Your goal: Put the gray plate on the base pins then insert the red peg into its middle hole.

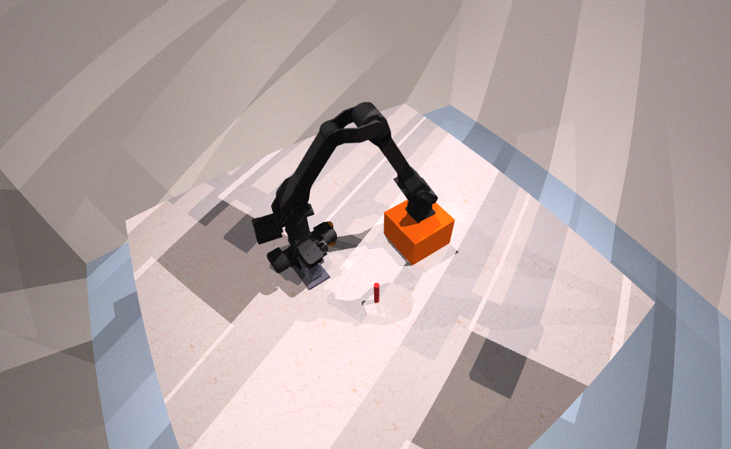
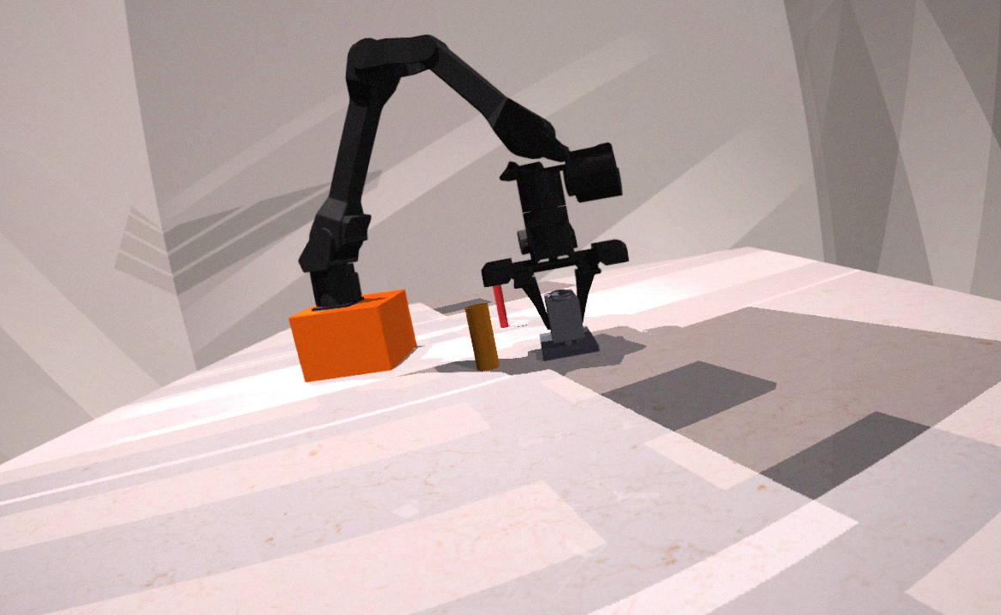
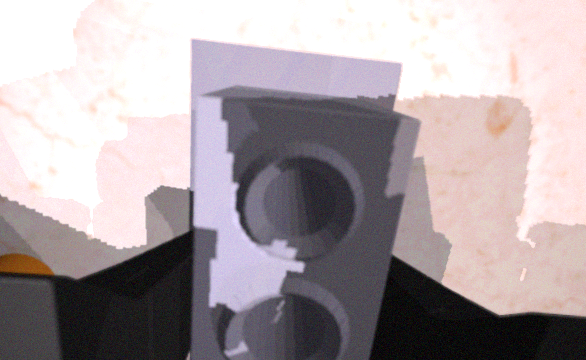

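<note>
The gray plate lies 3 cm above my gripper tip. The rest, counted from my gripper tip: gray base (2 cm below); orange-brown cylinder (10 cm behind, 6 cm to the right, 1 cm above); red peg (12 cm behind, 18 cm to the left, 1 cm above).
</note>
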